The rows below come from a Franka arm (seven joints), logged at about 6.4 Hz.
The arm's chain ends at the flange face. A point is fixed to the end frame.
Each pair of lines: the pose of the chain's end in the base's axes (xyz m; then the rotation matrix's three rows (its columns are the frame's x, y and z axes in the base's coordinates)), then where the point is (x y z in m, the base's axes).
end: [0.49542 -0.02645 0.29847], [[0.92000 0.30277 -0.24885], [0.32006 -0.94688 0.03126], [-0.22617 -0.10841 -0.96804]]
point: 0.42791 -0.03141 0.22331
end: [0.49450 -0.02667 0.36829], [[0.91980 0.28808 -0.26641], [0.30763 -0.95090 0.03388], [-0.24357 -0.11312 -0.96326]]
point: 0.42554 -0.03078 0.29441
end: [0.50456 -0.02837 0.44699], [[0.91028 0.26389 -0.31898], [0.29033 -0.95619 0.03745], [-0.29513 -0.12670 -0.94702]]
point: 0.43153 -0.03131 0.37707
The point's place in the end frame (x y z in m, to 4 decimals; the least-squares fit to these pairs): -0.0467 -0.0076 0.0894
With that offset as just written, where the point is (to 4 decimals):
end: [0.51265 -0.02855 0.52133], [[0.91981 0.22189 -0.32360], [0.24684 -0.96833 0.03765], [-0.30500 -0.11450 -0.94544]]
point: 0.4391 -0.0294 0.4519
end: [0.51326 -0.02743 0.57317], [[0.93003 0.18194 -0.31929], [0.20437 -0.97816 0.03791], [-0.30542 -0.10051 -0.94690]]
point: 0.4399 -0.0262 0.5035
